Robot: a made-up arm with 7 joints. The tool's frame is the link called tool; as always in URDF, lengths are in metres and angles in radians. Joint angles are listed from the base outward.
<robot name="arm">
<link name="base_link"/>
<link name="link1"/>
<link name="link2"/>
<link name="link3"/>
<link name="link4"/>
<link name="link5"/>
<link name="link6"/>
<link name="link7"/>
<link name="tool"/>
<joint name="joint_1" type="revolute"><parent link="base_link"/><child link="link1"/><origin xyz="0 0 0.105" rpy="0 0 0"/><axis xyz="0 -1 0"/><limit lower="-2.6" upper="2.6"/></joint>
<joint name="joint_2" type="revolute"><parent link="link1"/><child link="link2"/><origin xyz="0.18 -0.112 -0.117" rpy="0 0 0"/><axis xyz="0 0 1"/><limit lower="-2.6" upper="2.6"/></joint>
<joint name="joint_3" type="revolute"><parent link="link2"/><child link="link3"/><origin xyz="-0.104 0.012 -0.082" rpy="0 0 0"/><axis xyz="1 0 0"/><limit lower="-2.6" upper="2.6"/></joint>
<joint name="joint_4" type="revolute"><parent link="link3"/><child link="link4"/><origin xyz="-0.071 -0.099 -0.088" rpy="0 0 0"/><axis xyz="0 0 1"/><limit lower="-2.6" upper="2.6"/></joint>
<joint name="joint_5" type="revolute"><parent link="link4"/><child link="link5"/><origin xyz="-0.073 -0.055 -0.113" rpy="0 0 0"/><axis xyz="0 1 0"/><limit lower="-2.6" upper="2.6"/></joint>
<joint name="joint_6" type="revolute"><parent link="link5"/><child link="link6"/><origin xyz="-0.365 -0.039 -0.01" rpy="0 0 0"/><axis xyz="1 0 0"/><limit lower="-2.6" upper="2.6"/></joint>
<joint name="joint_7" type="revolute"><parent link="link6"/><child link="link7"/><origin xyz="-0.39 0.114 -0.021" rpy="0 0 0"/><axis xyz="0 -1 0"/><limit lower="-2.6" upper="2.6"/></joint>
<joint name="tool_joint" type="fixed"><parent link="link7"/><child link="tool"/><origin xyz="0.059 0.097 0.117" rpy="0 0 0"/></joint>
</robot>
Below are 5 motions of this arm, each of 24 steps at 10 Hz.
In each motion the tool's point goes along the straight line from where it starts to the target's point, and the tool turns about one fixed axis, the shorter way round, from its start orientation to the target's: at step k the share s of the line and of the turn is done. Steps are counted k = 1, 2, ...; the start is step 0. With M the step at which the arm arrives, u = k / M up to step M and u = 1 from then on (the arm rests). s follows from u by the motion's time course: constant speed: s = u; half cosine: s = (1 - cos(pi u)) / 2; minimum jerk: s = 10 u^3 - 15 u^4 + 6 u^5.
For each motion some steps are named. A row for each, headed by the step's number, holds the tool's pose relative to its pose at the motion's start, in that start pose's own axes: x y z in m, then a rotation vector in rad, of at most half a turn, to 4 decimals.
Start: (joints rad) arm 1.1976 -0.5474 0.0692 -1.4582 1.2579 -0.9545 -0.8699
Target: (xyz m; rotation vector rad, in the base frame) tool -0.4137 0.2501 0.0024 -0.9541 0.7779 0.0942
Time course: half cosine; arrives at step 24
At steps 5, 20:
5: 0.0054 -0.0428 -0.0226 -0.1864 -0.0284 -0.0935
20: 0.0487 -0.3866 -0.2037 -1.6829 -0.2568 -0.8447

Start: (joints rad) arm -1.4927 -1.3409 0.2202 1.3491 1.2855 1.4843 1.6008
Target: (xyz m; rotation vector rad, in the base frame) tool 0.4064 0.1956 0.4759 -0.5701 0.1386 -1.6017
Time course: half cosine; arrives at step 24
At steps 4, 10, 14, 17, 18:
4: -0.0208 -0.0057 0.0043 0.0355 -0.0165 -0.0174
10: -0.1148 -0.0317 0.0236 0.1964 -0.0910 -0.0965
14: -0.1951 -0.0538 0.0401 0.3335 -0.1546 -0.1639
17: -0.2493 -0.0687 0.0513 0.4262 -0.1975 -0.2095
18: -0.2645 -0.0729 0.0544 0.4522 -0.2096 -0.2223

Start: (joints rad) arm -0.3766 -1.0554 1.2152 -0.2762 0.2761 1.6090 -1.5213
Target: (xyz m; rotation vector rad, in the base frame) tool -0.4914 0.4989 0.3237 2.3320 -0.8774 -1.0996
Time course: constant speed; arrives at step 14
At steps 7, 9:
7: 0.0081 0.0925 -0.0821 -0.0746 -0.7329 -0.1061
9: 0.0104 0.1189 -0.1056 -0.0960 -0.9423 -0.1364

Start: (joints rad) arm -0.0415 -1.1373 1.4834 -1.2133 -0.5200 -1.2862 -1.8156
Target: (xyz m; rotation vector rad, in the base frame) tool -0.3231 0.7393 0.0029 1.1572 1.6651 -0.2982
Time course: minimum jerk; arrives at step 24
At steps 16, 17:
16: 0.1663 -0.6548 0.4405 -0.8190 -0.5938 0.0215
17: 0.1784 -0.7026 0.4727 -0.8788 -0.6371 0.0231

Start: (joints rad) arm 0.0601 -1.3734 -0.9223 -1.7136 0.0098 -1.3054 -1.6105
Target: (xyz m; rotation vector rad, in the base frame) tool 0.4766 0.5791 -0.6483 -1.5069 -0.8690 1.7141
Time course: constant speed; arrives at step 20
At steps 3, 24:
3: 0.0490 -0.0714 0.0018 -0.1017 0.0389 0.0208
24: 0.3268 -0.4759 0.0121 -0.6780 0.2591 0.1384

